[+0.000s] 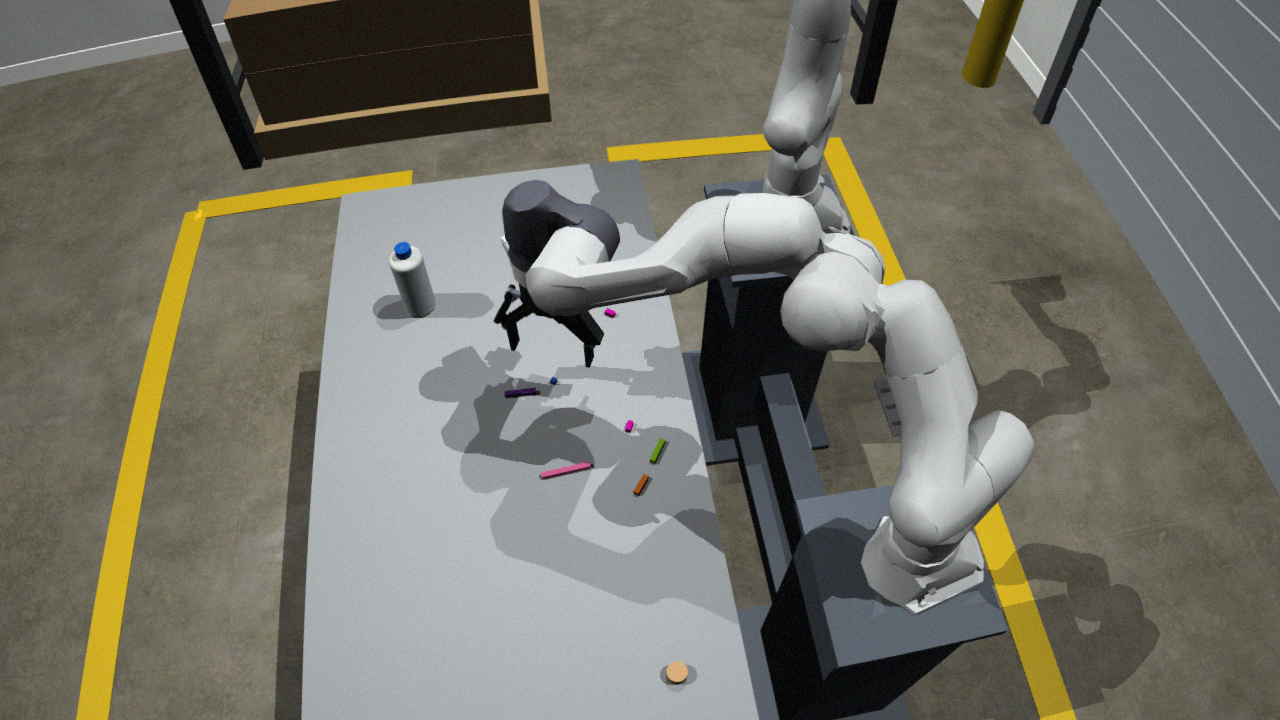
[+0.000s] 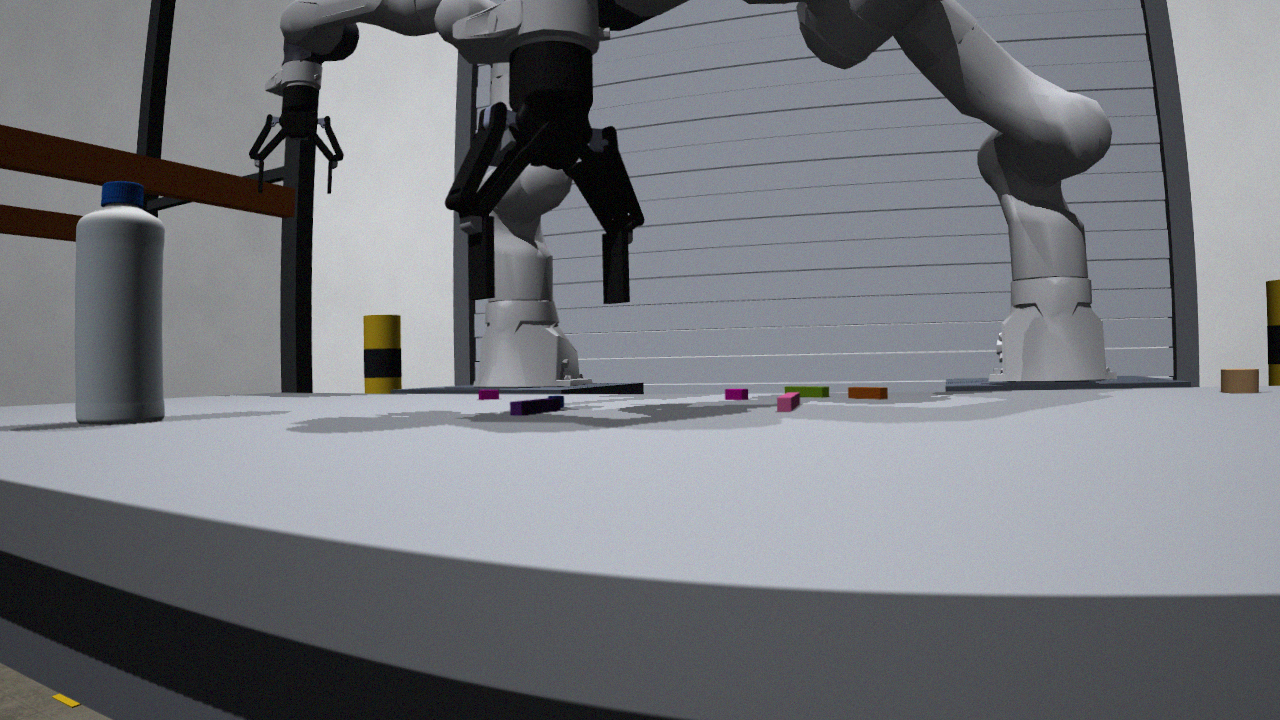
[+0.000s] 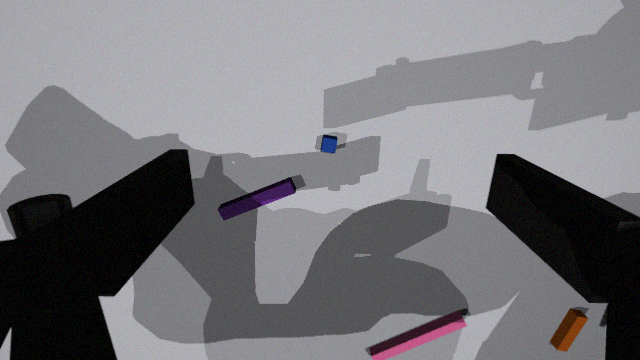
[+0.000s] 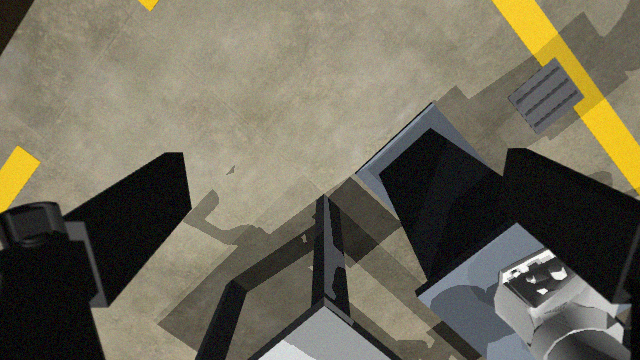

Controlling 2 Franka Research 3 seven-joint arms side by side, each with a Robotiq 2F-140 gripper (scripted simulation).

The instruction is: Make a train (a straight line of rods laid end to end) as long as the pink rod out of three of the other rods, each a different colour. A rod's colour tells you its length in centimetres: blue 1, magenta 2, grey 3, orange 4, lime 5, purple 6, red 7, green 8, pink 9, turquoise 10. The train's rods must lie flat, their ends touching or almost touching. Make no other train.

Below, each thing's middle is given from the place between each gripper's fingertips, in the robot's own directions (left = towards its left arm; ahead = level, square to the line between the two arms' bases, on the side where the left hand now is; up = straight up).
Right now my left hand is 100 mm above the purple rod [image 3: 286,187], 70 mm short of it and 20 mm to the right of it. From my left hand the other things lie so: orange rod [image 3: 574,320] (250 mm to the left, 130 mm behind, 100 mm below).
I see my right gripper [image 2: 294,191] 630 mm short of the purple rod, 930 mm to the right of it and 410 mm above it. Round my right hand: orange rod (430 mm ahead, 1160 mm to the left, 410 mm below).
